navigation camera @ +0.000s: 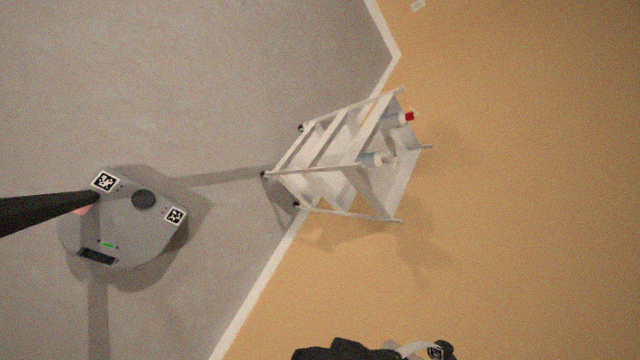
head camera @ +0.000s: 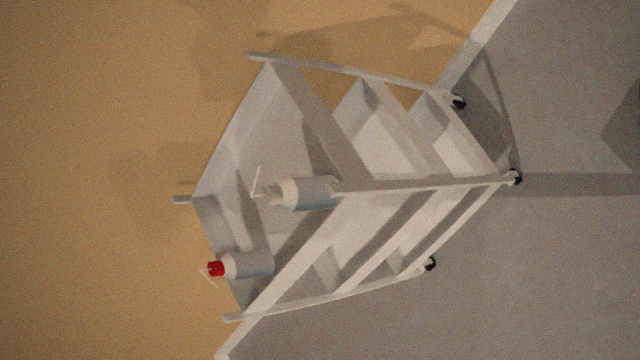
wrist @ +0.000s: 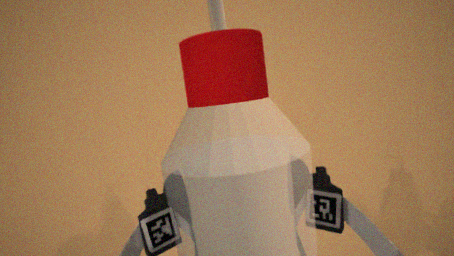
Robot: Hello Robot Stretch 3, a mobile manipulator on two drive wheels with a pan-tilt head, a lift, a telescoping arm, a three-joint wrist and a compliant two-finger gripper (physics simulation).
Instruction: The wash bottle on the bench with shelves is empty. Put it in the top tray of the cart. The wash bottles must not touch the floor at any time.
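Places are measured from the robot's base along level axes (x back, y left, z down), in millimetres.
Pixels of known places: robot's base at its link origin: (navigation camera: 142, 197).
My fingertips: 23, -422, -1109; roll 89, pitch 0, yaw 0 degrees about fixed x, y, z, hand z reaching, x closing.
Observation:
Ahead of a thing's pixels: the offset from my fingertips to its middle, as dx, dy, dz. "spot": to the spot under its first point. Level surfaces: height alone.
My gripper (wrist: 235, 182) is shut on a clear, empty-looking wash bottle (wrist: 235, 150) with a white shoulder, red cap and pale spout; it is upright in the wrist view, against the orange wall. Part of the gripper also shows at the bottom edge of the navigation view, with its grip cut off. The white cart @(spot: -422, +20, +568) (head camera: 425, 184) (navigation camera: 320, 170) stands by the wall. In its top tray @(spot: -414, -126, +408) (head camera: 322, 125) (navigation camera: 369, 190) stand a blue-grey bottle with a pale top @(-508, -72, +359) (head camera: 315, 192) (navigation camera: 369, 160) near the front post and a blue-grey bottle with a red cap @(-765, -99, +359) (head camera: 252, 265) (navigation camera: 393, 119) at one end.
The orange wall (head camera: 100, 100) (navigation camera: 525, 200) rises behind the cart, with a white baseboard (head camera: 472, 45) (navigation camera: 250, 295) along the grey floor @(dz +1109) (head camera: 550, 280) (navigation camera: 175, 90). My base (navigation camera: 127, 222) stands on the floor a short way from the cart's wheels. Lower trays are under the top one.

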